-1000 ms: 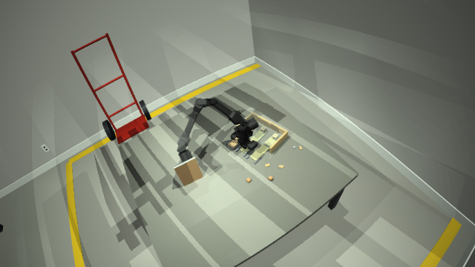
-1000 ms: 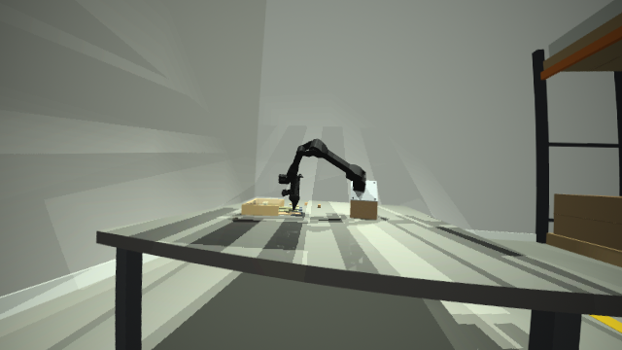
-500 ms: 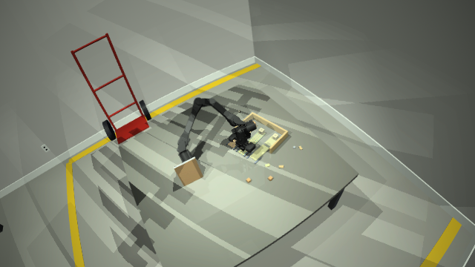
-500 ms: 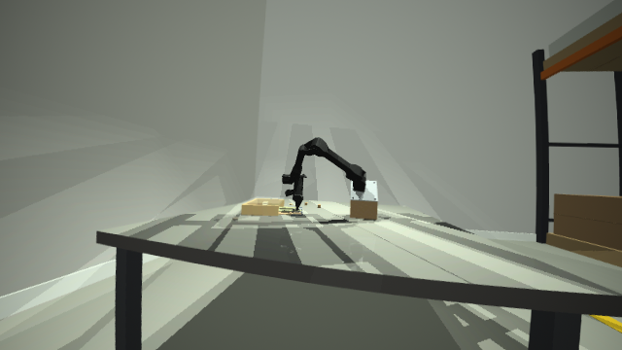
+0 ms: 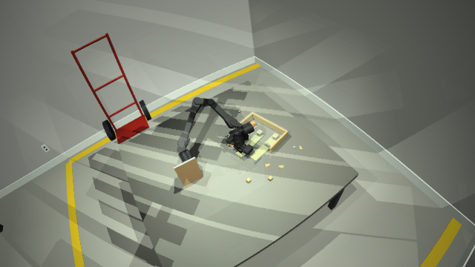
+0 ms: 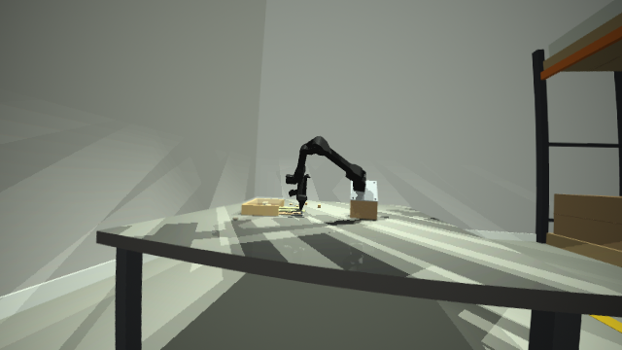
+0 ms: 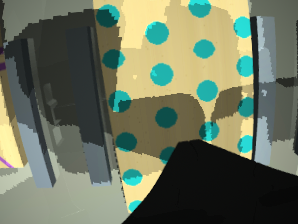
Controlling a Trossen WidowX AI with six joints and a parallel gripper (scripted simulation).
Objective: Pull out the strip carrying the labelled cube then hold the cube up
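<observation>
Now: the pale strip 11 cm ahead of my gripper tip and 6 cm to the right of it.
</observation>
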